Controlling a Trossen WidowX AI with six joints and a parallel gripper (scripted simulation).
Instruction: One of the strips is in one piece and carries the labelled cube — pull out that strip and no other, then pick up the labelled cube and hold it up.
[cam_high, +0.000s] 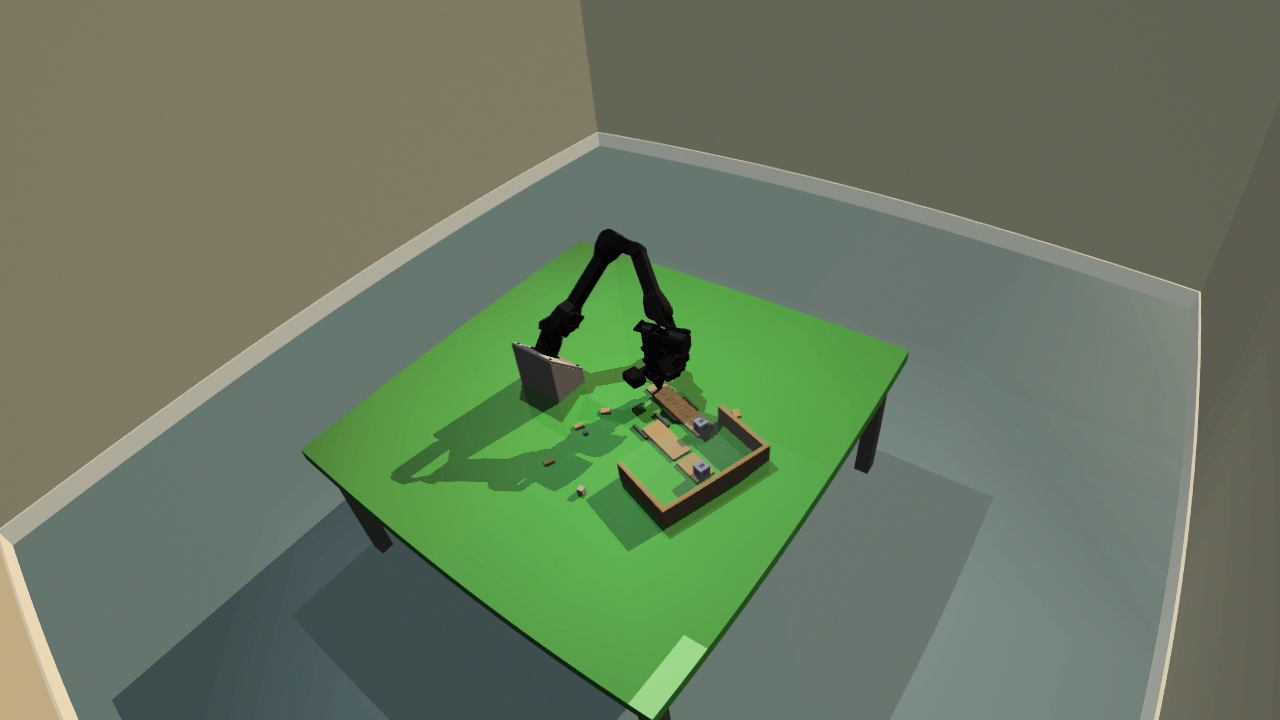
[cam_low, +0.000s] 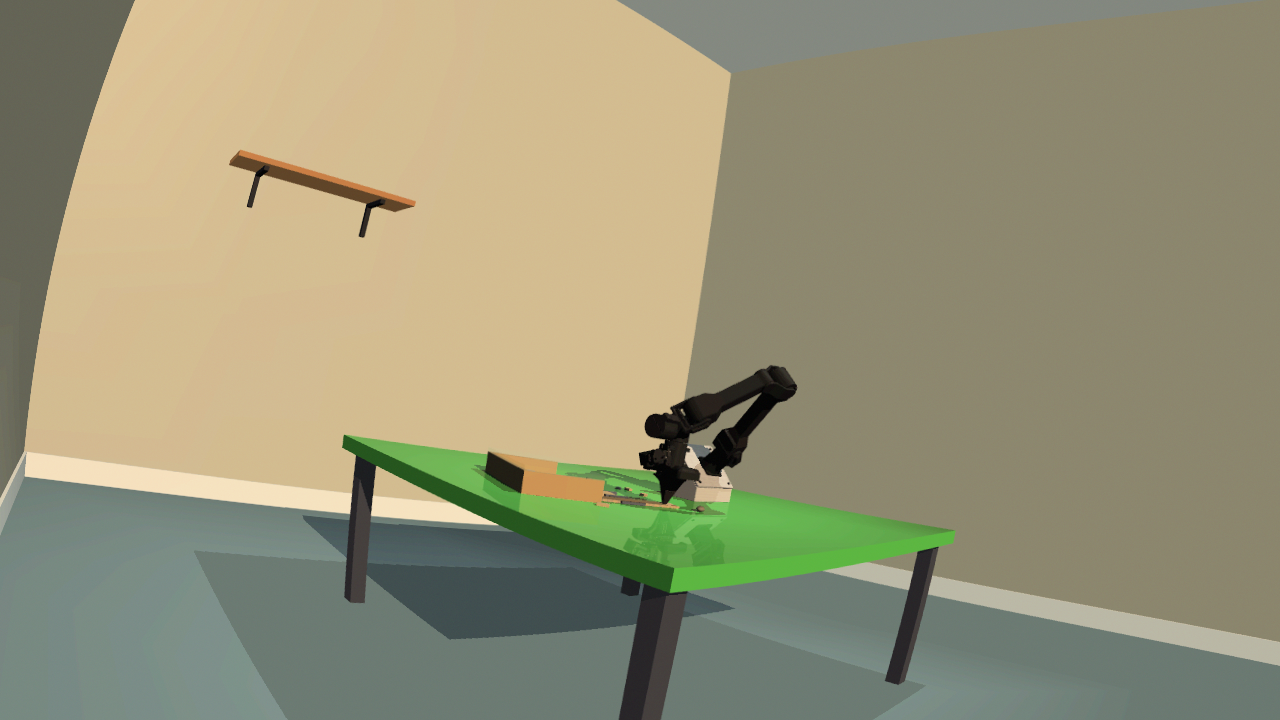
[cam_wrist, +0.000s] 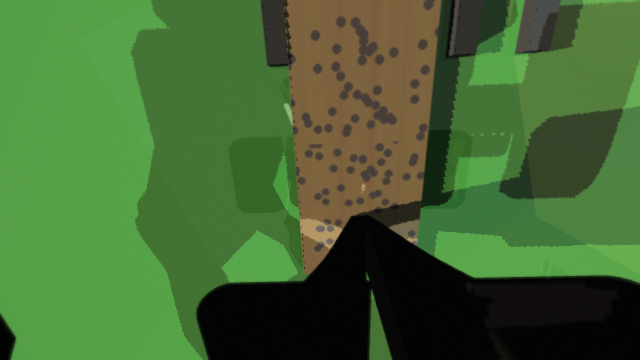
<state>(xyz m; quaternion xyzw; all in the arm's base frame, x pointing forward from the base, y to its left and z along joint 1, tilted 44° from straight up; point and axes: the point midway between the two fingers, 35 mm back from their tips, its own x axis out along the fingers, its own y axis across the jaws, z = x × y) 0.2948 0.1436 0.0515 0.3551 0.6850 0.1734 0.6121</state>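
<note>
The speckled strip lies 90 mm ahead of my gripper tip and 30 mm to the right of it.
</note>
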